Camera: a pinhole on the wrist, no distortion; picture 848 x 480 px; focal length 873.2 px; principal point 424.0 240.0 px. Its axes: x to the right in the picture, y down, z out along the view. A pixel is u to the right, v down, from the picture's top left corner.
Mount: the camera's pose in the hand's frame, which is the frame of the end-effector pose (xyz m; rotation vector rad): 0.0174 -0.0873 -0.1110 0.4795 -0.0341 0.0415
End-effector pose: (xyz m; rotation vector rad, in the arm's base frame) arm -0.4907 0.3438 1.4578 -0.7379 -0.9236 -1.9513
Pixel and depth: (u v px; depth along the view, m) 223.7 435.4 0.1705
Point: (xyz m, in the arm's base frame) -0.5845 0.4524 1.4244
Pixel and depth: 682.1 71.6 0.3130
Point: -0.7640 0.5226 1.5254
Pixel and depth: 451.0 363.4 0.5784
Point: -0.6765 0.8032 1.6245
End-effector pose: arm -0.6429 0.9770 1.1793 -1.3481 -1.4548 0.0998
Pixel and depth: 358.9 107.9 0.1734
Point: -0.7886 0.9286 1.2969
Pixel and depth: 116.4 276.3 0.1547
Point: -0.7730 0.9077 1.2473
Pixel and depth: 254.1 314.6 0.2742
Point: -0.8815 0.9567 1.2272
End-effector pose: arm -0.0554 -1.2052 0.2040 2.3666 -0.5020 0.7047
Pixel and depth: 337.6 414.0 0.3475
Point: 0.0985 -1.2088 -0.0491
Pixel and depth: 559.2 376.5 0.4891
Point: 0.2580 -1.2730 -0.1005
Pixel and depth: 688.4 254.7 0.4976
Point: 0.3429 -1.2275 -0.0681
